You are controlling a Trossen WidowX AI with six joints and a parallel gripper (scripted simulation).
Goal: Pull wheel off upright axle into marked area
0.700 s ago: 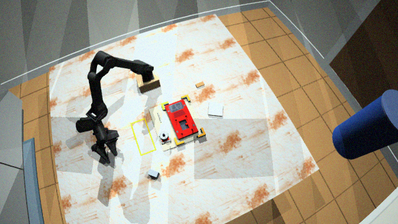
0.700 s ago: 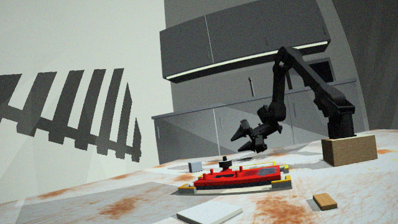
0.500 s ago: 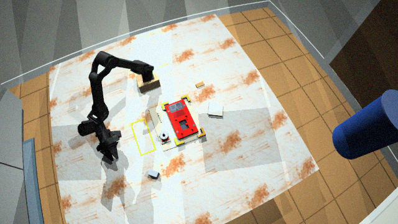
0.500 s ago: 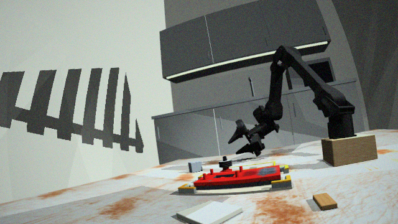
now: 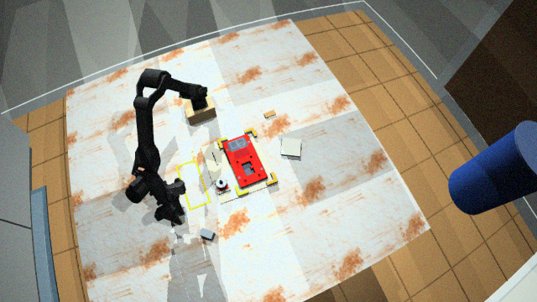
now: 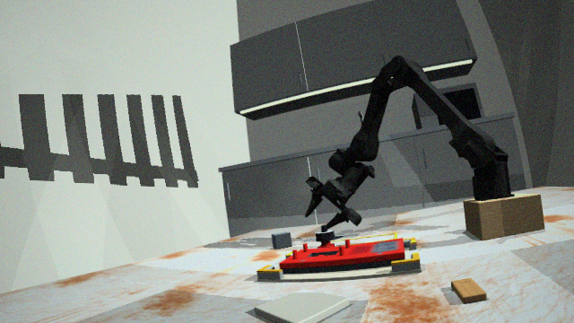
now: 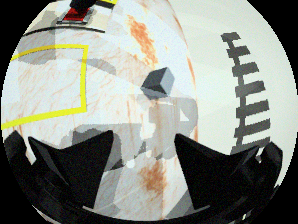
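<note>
The wheel is 170 mm to the left of my gripper tip, 90 mm behind it and 10 mm below it. Also, from my gripper tip: upright axle: 170 mm to the left, 90 mm behind, 10 mm below; white tile: 480 mm to the left, 150 mm behind, 40 mm below; grey block: 70 mm to the left, 70 mm ahead, 30 mm below.
</note>
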